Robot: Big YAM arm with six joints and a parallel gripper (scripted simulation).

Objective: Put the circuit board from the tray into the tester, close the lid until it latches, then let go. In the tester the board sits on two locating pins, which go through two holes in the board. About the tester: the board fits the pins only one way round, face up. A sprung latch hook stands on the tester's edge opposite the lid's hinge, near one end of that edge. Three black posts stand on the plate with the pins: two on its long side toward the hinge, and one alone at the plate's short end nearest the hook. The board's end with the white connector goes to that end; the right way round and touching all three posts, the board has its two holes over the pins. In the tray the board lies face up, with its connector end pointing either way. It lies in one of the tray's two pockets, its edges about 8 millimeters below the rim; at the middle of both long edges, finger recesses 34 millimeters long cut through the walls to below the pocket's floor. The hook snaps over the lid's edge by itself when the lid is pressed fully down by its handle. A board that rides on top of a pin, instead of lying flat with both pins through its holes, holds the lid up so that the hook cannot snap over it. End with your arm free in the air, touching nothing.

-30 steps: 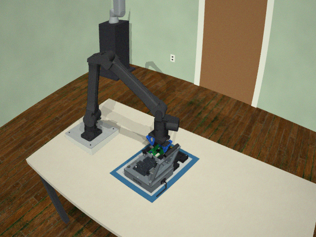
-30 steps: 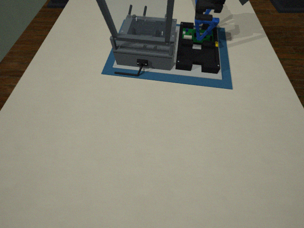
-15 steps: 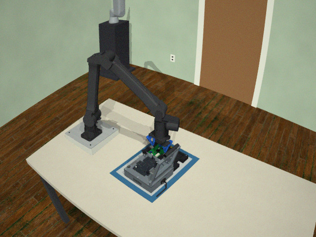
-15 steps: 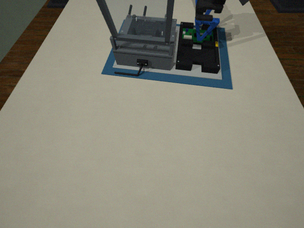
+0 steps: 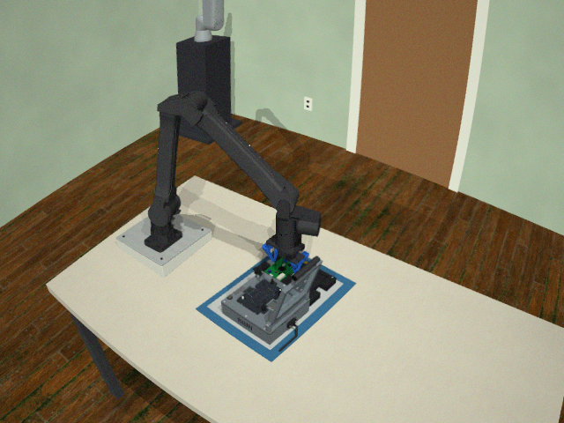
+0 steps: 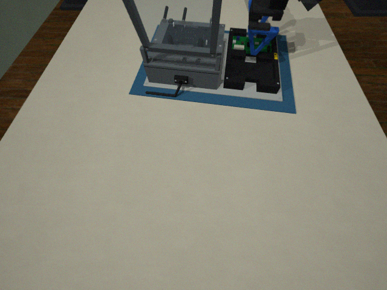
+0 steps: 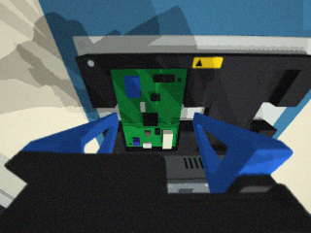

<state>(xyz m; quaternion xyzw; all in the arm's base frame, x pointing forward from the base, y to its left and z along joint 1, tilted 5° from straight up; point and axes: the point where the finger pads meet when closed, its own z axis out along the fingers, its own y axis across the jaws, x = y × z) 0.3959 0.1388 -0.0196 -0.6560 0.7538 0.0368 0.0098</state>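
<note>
My hand is 10 mm past the green circuit board and 10 mm above it. Also, from my hand: tester lid 200 mm to the right, 150 mm ahead, 150 mm above.
</note>
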